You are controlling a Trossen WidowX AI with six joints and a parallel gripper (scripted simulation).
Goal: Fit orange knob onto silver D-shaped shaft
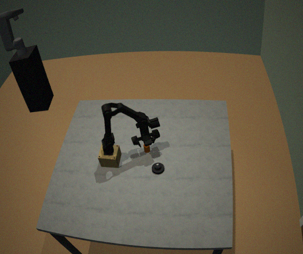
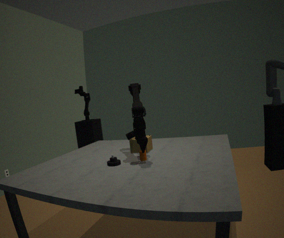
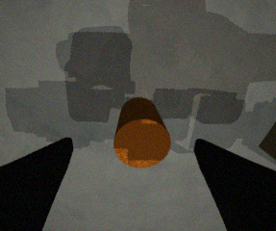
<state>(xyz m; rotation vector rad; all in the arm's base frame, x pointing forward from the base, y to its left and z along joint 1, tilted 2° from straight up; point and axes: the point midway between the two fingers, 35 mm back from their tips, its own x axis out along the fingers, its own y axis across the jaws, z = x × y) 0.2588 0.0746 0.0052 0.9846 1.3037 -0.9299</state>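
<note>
The orange knob lies 1 cm behind my gripper tip and 2 cm below it. Also, from my gripper tip: round pedestal 7 cm ahead, 17 cm to the right, 3 cm below.
</note>
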